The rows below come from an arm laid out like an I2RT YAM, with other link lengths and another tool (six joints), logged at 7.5 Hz.
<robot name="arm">
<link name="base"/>
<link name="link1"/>
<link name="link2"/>
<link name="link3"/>
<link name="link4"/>
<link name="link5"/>
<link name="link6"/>
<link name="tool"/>
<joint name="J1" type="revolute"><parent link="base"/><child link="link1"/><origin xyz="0 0 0.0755"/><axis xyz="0 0 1"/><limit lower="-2.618" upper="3.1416"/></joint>
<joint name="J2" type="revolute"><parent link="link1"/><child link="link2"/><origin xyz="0.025 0.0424 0.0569" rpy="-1.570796 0 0"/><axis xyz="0 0 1"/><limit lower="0" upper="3.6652"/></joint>
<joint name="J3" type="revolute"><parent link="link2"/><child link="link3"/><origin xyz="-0.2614 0 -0.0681" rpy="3.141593 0 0"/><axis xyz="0 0 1"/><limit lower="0" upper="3.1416"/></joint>
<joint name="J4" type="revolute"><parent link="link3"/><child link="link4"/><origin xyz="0.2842 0.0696 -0.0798"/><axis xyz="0 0 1"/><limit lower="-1.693" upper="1.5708"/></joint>
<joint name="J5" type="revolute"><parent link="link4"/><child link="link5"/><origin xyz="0.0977 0.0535 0.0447" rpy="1.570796 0 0"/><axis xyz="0 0 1"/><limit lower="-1.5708" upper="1.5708"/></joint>
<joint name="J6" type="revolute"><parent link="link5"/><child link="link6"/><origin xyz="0.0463 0 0.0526" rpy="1.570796 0 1.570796"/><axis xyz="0 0 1"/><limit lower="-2.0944" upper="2.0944"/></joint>
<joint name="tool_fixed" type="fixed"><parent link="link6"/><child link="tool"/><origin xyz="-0.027 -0.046 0.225" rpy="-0.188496 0 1.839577"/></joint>
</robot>
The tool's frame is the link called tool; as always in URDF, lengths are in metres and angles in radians.
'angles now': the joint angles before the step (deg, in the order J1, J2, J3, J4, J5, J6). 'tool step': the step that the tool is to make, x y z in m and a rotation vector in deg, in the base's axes. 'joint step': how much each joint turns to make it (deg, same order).
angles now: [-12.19, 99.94, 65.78, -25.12, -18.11, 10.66]
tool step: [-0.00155, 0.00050, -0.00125, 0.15, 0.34, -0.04]
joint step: [0.00, 0.00, 0.01, -0.34, -0.04, 0.08]
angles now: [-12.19, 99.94, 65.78, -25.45, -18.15, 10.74]
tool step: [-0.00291, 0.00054, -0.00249, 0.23, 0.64, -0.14]
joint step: [0.00, 0.00, -0.02, -0.60, -0.01, 0.18]
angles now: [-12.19, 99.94, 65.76, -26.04, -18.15, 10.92]
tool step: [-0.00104, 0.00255, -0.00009, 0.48, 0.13, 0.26]
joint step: [0.00, 0.01, 0.00, -0.23, -0.51, -0.01]
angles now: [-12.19, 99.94, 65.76, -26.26, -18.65, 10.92]
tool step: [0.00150, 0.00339, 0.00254, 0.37, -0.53, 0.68]
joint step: [0.01, 0.00, 0.03, 0.30, -0.75, -0.37]
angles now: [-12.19, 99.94, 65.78, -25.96, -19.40, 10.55]
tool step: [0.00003, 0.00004, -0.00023, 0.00, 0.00, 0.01]
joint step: [0.00, 0.03, -0.02, 0.04, 0.00, -0.01]
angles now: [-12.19, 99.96, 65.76, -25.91, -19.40, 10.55]
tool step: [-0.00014, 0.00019, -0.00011, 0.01, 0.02, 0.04]
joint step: [0.00, 0.01, 0.00, -0.03, -0.02, -0.03]
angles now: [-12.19, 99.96, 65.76, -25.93, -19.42, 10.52]
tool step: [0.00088, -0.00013, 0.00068, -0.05, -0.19, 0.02]
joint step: [0.00, 0.00, -0.01, 0.20, 0.00, -0.02]
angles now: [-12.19, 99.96, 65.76, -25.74, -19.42, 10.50]
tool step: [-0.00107, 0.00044, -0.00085, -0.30, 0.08, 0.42]
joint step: [0.00, 0.00, -0.01, -0.19, 0.06, -0.55]
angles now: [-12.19, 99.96, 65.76, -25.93, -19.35, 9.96]
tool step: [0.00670, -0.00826, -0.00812, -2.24, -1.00, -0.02]
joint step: [0.00, 1.17, -0.69, 2.98, 1.72, -1.04]
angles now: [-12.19, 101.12, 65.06, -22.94, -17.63, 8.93]
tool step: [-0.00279, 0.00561, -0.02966, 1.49, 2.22, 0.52]
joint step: [0.00, 3.87, -0.01, 1.40, -1.11, 0.04]
